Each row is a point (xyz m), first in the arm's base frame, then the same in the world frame.
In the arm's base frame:
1: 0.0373 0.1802 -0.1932
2: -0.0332 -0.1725 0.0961
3: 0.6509 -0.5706 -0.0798
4: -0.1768 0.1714 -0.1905
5: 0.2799 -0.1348 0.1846
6: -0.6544 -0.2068 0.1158
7: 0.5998 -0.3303 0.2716
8: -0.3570 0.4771 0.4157
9: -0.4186 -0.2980 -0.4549
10: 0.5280 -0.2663 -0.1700
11: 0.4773 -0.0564 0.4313
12: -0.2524 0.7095 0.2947
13: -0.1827 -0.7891 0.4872
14: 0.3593 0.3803 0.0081
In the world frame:
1: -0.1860 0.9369 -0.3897
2: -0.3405 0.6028 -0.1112
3: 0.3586 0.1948 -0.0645
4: -0.3924 0.9282 -0.4465
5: -0.0640 0.6461 0.0590
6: -0.9430 0.5696 -0.2641
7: 0.2155 0.4564 0.2435
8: -0.7295 1.2709 0.0656
9: -0.5587 0.4432 -0.7395
10: 0.2710 0.4929 -0.2035
11: 0.0580 0.7397 0.3459
12: -0.5913 1.4954 -0.0349
13: -0.6038 0.0117 0.2586
14: 0.0704 1.1492 -0.1187

